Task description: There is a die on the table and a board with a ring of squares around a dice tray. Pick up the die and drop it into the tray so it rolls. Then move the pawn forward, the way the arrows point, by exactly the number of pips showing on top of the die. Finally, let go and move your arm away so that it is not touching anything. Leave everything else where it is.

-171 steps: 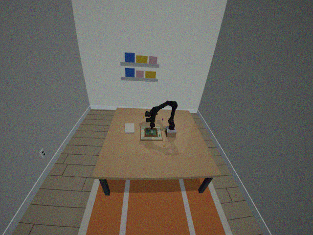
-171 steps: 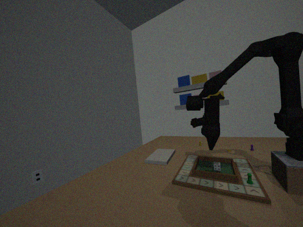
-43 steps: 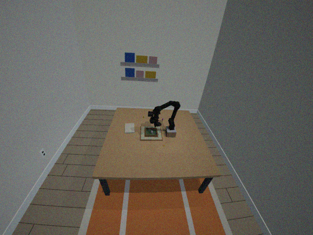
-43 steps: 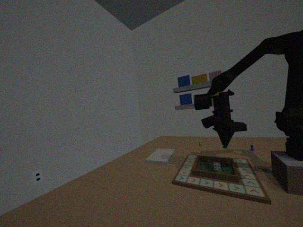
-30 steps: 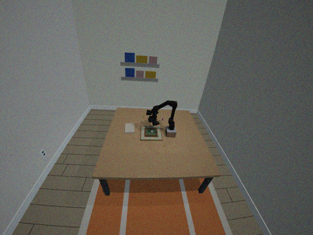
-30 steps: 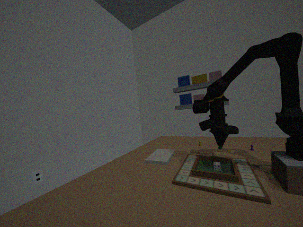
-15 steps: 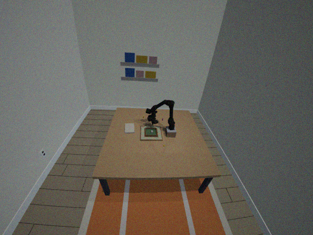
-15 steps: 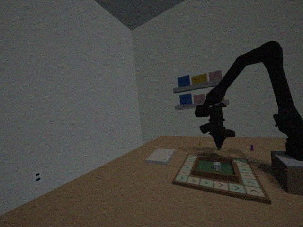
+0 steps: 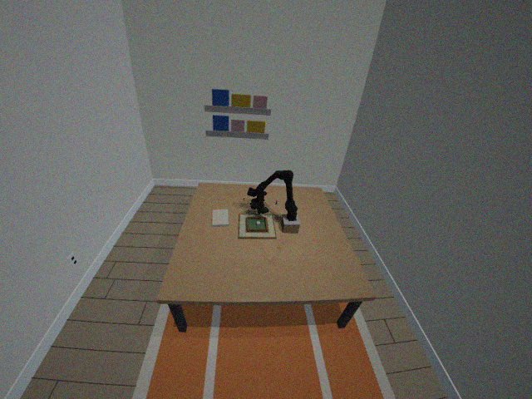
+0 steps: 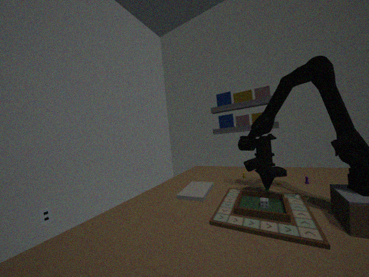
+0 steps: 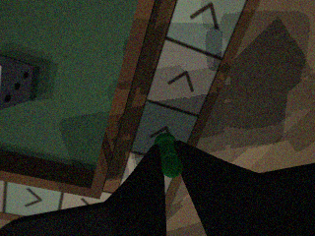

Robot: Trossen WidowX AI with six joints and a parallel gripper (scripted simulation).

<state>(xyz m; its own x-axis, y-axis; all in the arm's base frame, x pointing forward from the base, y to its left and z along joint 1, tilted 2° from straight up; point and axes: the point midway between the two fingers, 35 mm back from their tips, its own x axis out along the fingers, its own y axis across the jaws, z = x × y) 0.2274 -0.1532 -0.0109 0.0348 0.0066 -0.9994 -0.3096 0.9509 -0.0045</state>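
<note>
Right now my gripper tip is 110 mm to the right of the white die, 30 mm short of it and 10 mm above it. Round my gripper tip: green tray floor 110 mm to the left, 40 mm ahead, 30 mm below; green pawn 10 mm above; purple pawn 200 mm behind, 170 mm to the right, 20 mm below.
</note>
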